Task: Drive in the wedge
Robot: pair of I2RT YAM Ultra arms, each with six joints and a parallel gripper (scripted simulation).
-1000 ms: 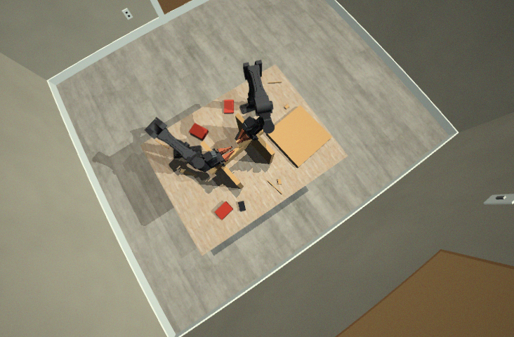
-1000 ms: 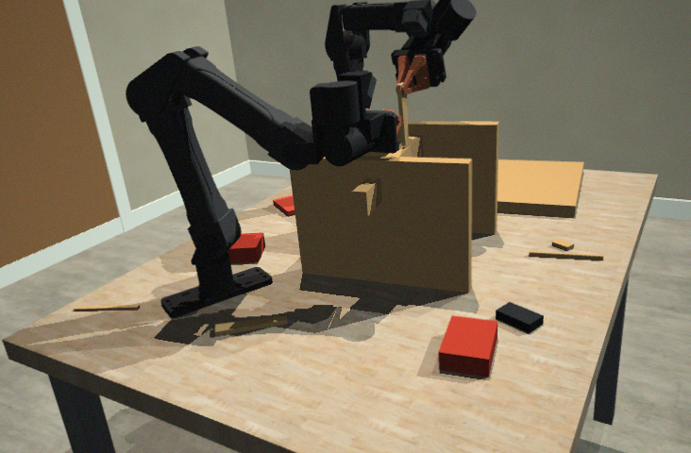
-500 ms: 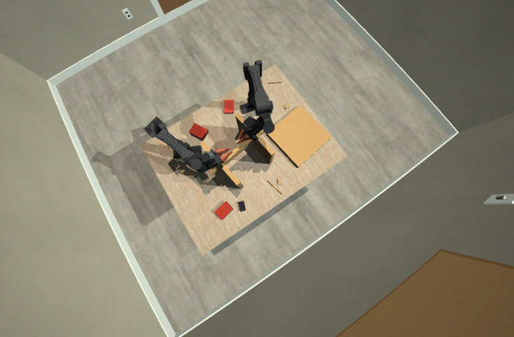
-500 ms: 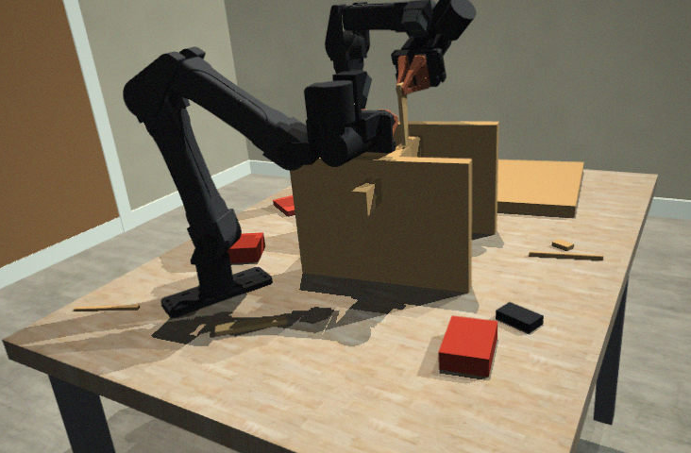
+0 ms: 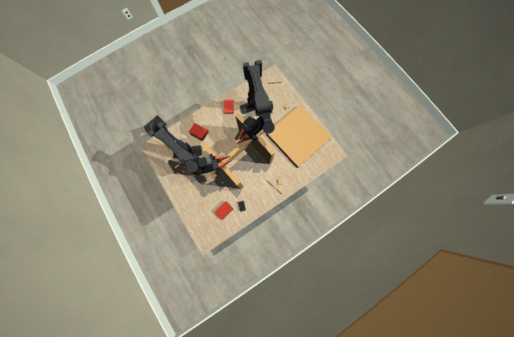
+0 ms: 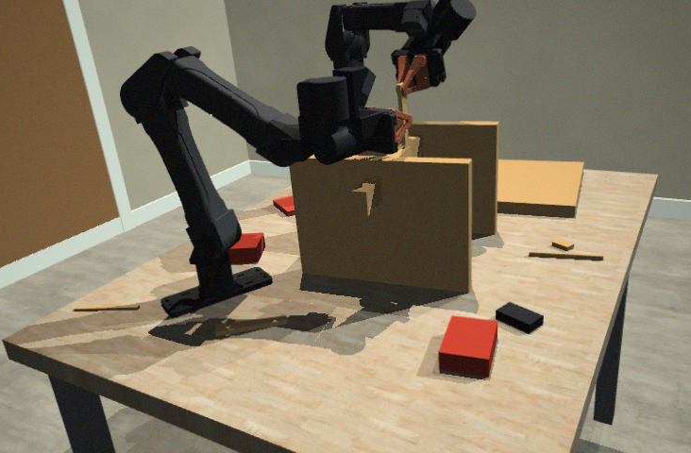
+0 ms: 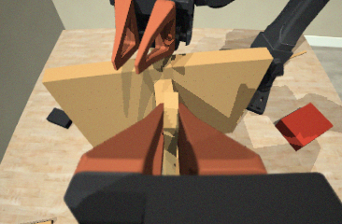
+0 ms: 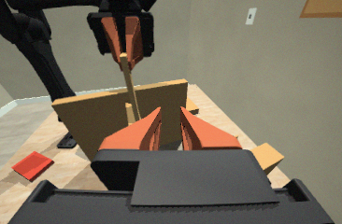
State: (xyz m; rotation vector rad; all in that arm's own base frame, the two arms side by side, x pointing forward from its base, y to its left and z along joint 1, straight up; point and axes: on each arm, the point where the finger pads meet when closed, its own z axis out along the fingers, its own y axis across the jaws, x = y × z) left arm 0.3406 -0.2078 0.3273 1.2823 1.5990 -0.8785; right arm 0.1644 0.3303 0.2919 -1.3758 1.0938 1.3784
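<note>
Right now the rail is 4 cm behind my right hand, 7 cm to the left of it and 11 cm below it. Round my right hand: flat panel 8 cm ahead, 50 cm to the left, 28 cm below; then black block 23 cm ahead, 12 cm to the right, 28 cm below.
Now: left hand 20 mm to the left of the rail and 140 mm above it. The rest, counted from my left hand: flat panel: 120 mm ahead, 410 mm to the left, 310 mm below; black block: 270 mm ahead, 210 mm to the right, 320 mm below.
</note>
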